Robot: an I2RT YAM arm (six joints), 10 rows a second.
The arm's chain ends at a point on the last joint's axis. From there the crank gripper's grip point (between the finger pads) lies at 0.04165 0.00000 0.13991 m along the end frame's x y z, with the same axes.
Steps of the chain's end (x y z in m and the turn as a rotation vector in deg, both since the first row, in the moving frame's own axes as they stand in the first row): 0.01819, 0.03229, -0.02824, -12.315, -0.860, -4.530; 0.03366, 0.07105, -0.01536, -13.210, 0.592, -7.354; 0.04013, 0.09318, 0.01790, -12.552, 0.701, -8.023; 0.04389, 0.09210, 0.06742, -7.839, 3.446, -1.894
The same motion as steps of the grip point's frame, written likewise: 0.01716, 0.05898, -0.03050, -12.315, -0.860, -4.530; 0.03680, 0.09751, -0.01888, -13.210, 0.592, -7.354; 0.04355, 0.11754, 0.01468, -12.552, 0.701, -8.023; 0.05249, 0.10949, 0.06346, -7.839, 3.446, -1.894
